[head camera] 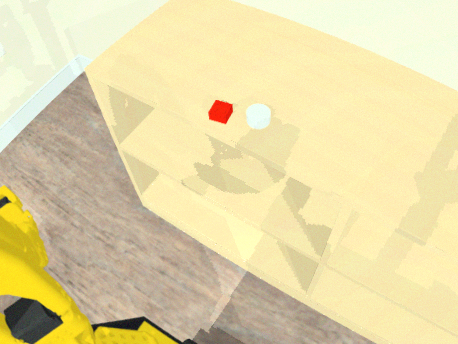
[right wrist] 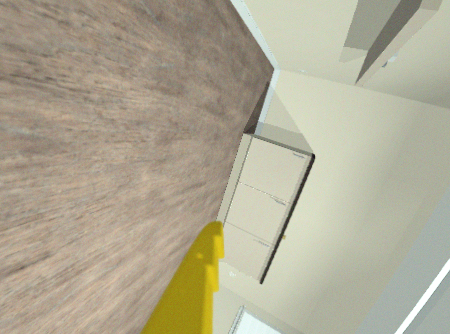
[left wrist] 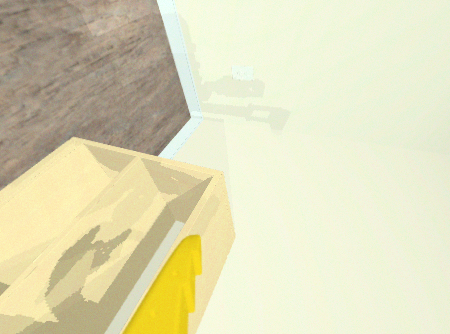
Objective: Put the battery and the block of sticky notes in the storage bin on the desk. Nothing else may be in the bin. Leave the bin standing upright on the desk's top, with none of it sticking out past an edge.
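Places are measured from the left arm's base along level axes (x left, y back, z up), in centimetres.
Pixels of known places: left hand, tool point: (head camera: 13,208) (left wrist: 200,249); right hand, tool point: (right wrist: 222,234).
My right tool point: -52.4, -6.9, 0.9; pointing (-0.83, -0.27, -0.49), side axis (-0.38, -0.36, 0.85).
Observation:
For each thing: its top centre in the pictures, then the offset to it from my right tool point, as dx, dy, dz.
- small red block, top centre: (head camera: 220,106) +68.7, -36.4, -15.0
- short white cylinder, top centre: (head camera: 258,112) +62.5, -38.8, -15.4
- wall outlet, top centre: (left wrist: 253,73) +173.9, -40.3, -32.7
The pale wooden desk (head camera: 350,100) (left wrist: 40,200) shows in the head camera and the left wrist view. On its top, in the head camera, a small red block (head camera: 220,111) lies left of a short white cylinder (head camera: 258,116), with a gap between them. I cannot tell whether either is the battery. A block of sticky notes and a storage bin do not show in these views. My left gripper (left wrist: 194,240) is open and empty, with one notched jaw showing in front of the desk's end. My right gripper (right wrist: 215,226) is open and empty, with one notched jaw showing against floor and cabinet.
Part of my left arm (head camera: 25,240) shows at the lower left of the head camera, apart from the desk. The desk's front has open compartments. A wall outlet (left wrist: 242,73) shows in the left wrist view. A pale drawer cabinet (right wrist: 265,167) stands by a wall in the right wrist view.

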